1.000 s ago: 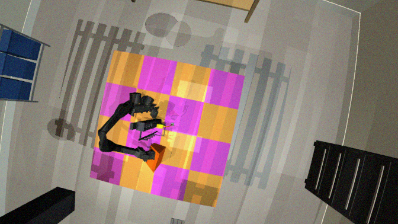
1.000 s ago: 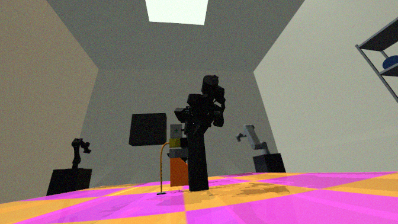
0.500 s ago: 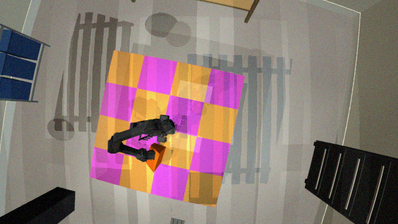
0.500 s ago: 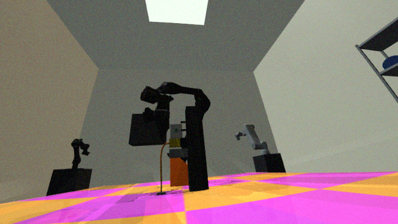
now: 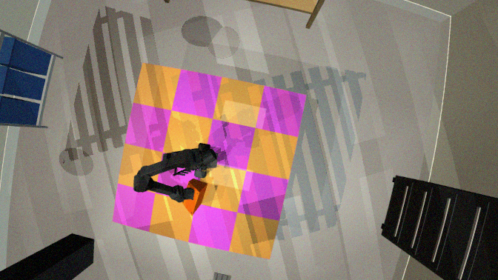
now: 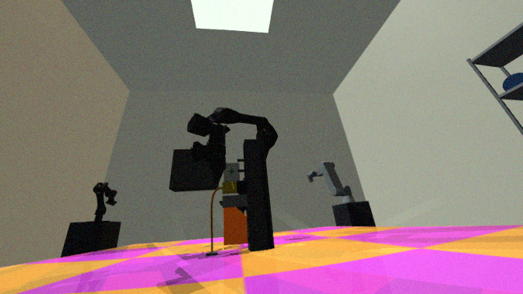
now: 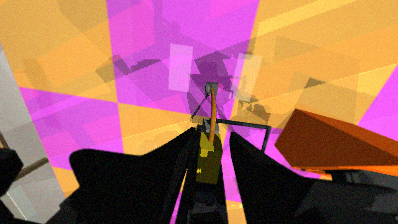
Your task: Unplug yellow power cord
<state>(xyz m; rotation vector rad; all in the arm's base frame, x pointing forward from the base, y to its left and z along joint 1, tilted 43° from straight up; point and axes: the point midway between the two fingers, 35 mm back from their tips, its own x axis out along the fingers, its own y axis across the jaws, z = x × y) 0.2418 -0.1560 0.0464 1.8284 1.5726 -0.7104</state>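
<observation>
Now: the yellow plug 60 mm to the left of my gripper tip and 10 mm below it.
</observation>
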